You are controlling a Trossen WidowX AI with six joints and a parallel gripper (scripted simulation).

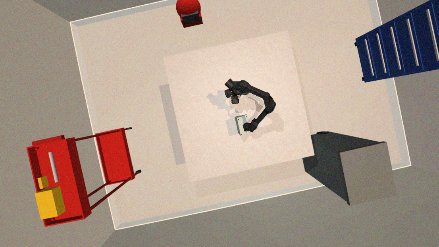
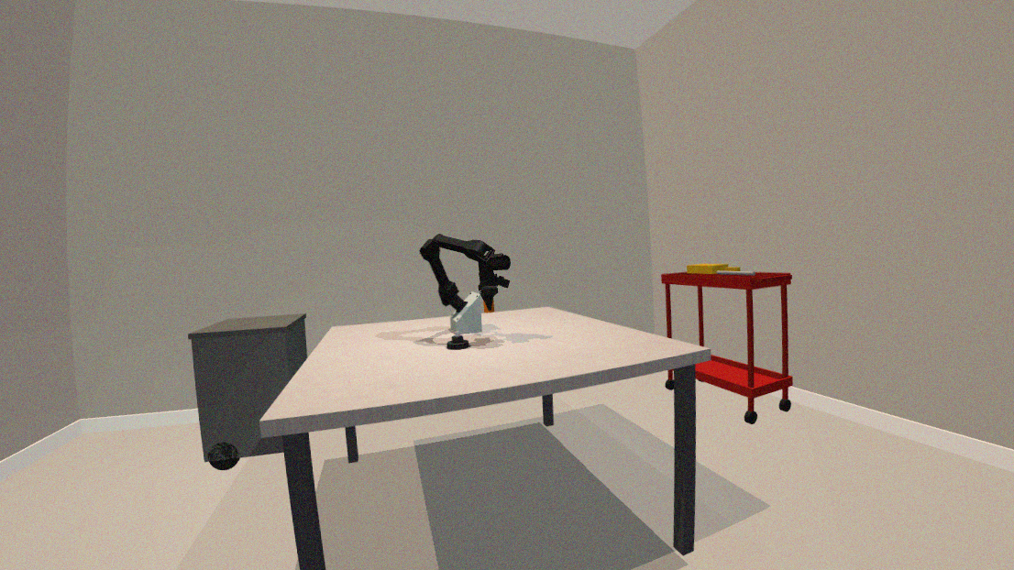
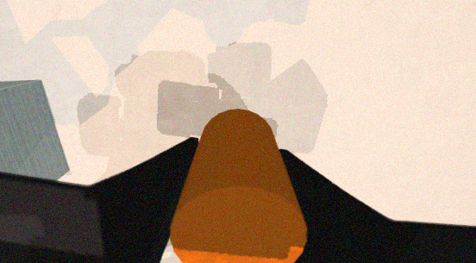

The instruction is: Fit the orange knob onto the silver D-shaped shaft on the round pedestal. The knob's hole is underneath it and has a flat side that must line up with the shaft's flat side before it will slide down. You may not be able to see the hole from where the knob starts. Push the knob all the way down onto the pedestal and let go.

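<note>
My gripper tip is 1 cm short of the dark round pedestal, 14 cm to the left of it and 10 cm above it. Round my gripper tip: orange knob 3 cm above.
</note>
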